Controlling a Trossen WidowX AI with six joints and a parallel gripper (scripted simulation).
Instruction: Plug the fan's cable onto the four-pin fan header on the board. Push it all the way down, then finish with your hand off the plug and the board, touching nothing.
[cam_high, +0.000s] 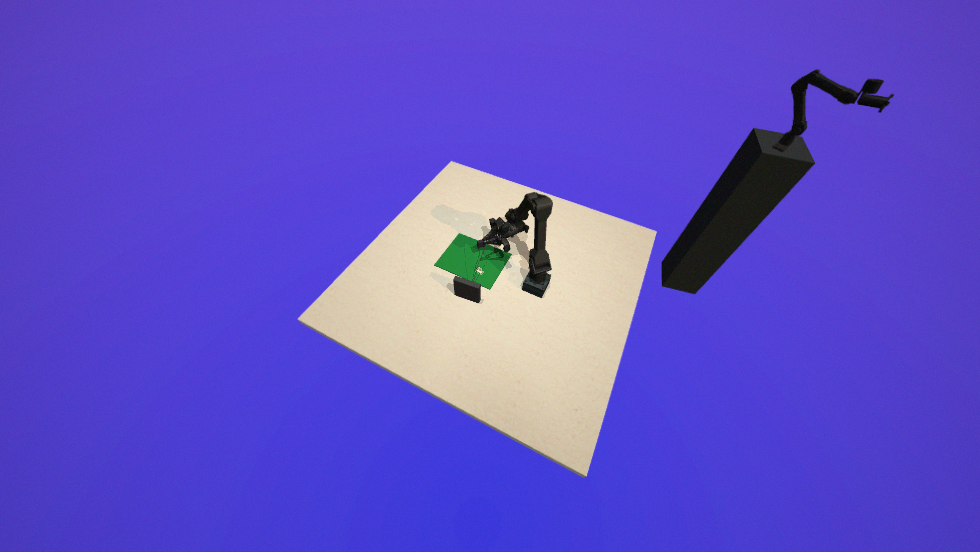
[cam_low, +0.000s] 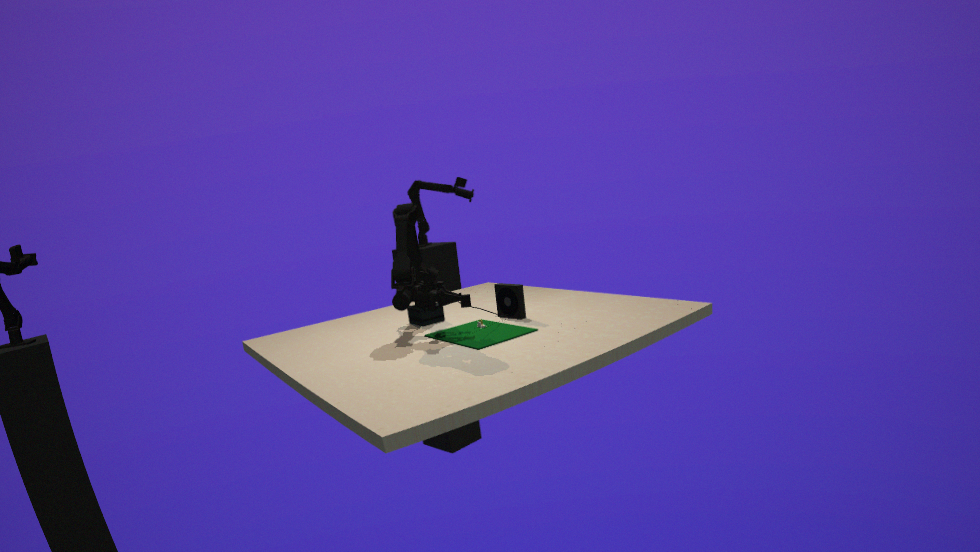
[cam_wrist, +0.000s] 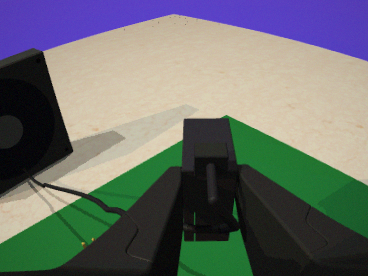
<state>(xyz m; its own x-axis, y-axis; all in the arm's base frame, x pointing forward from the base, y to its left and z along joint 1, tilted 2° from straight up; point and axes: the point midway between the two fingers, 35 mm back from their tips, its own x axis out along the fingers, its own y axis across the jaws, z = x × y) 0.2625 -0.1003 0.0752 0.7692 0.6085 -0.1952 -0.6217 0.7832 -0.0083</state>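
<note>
The green board lies 4 cm ahead of my gripper tip, 2 cm to the left of it and 14 cm below it. From my gripper tip the other things lie so: black fan plug: 1 cm ahead, 1 cm to the left, 1 cm below; black fan: 23 cm to the left, 6 cm below; header: 1 cm behind, 8 cm to the left, 12 cm below.
</note>
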